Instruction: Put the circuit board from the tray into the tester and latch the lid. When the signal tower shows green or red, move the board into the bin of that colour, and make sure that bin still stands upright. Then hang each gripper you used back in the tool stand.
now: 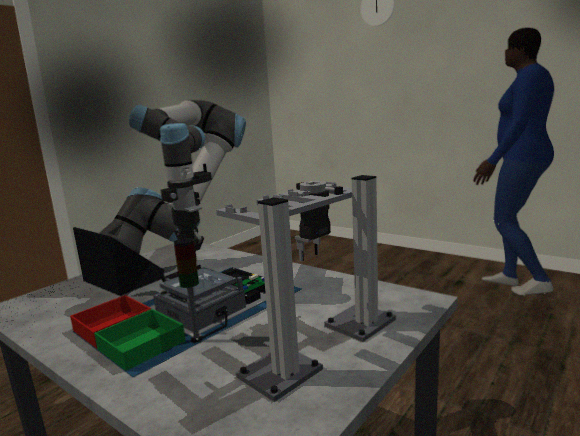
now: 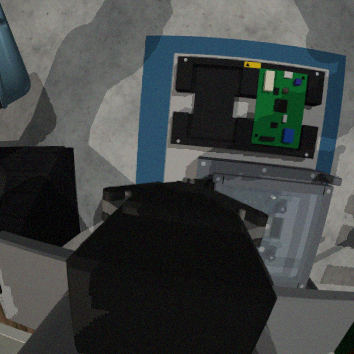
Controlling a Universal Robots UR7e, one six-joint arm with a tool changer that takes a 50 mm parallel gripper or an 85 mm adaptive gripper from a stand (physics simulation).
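The green circuit board lies in the right part of the black tray; the tray's left slot is empty. The grey tester stands beside the tray. Its clear lid is down over it or nearly so; no green board shows through it, and whether it is latched cannot be told. My adaptive gripper is above the tester, its tips close together with no object visible between them. The signal tower looks unlit. The red bin and green bin stand upright.
The tool stand rises at the front, with a second gripper hanging from its shelf. A dark slanted panel stands left of the tester. A blue mat lies under the tray. A person in blue stands beyond the table.
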